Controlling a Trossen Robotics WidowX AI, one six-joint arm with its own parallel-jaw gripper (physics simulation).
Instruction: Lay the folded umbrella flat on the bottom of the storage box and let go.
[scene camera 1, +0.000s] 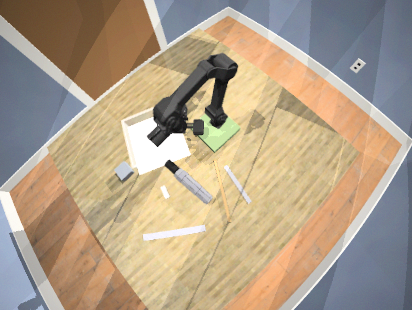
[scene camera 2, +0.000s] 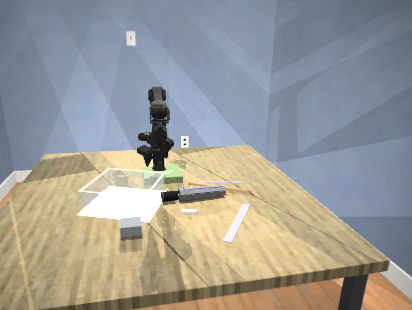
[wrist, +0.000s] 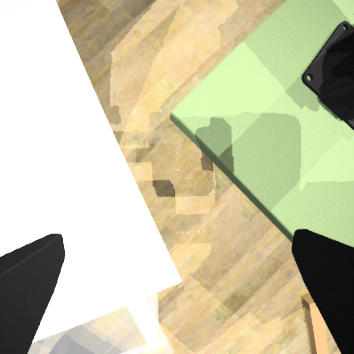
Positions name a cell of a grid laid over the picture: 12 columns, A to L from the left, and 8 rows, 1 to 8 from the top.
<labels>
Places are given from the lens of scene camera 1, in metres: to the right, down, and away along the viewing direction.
storage box (scene camera 1: E4): -0.33, 0.00, 0.89
</labels>
